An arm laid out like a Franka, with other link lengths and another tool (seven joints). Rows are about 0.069 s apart.
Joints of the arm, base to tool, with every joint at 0 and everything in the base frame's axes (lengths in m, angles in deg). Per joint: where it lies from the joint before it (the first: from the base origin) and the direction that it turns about. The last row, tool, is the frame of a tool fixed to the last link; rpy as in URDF.
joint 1: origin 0 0 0.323 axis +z
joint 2: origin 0 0 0 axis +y
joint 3: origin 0 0 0.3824 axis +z
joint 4: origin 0.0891 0 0 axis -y
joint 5: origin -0.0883 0 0.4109 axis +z
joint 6: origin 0 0 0 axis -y
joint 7: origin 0.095 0 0 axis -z
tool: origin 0.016 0.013 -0.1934 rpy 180 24.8 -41.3
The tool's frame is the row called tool.
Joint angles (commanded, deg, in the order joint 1, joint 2, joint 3, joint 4, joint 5, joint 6, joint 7), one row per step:
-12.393 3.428 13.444 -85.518 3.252 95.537 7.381
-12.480 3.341 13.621 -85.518 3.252 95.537 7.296
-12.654 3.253 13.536 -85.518 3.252 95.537 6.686
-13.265 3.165 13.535 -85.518 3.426 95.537 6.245
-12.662 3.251 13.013 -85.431 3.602 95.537 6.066
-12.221 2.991 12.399 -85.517 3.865 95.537 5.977
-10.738 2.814 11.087 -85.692 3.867 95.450 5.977
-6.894 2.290 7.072 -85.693 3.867 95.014 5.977
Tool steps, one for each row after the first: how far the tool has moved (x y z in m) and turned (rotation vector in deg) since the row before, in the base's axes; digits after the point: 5 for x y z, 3 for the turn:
-0.00051 0.00109 0.00099 -0.018 -0.093 0.174
-0.00043 -0.00264 0.00095 -0.096 -0.129 0.345
-0.00028 -0.00619 0.00104 0.102 -0.116 -0.171
0.00052 0.00158 -0.00013 0.146 -0.009 0.262
-0.00136 -0.00063 0.00208 0.163 -0.167 -0.076
-0.00142 0.00253 -0.00008 -0.100 0.102 0.181
-0.00387 -0.00047 0.00441 -0.260 -0.054 -0.135

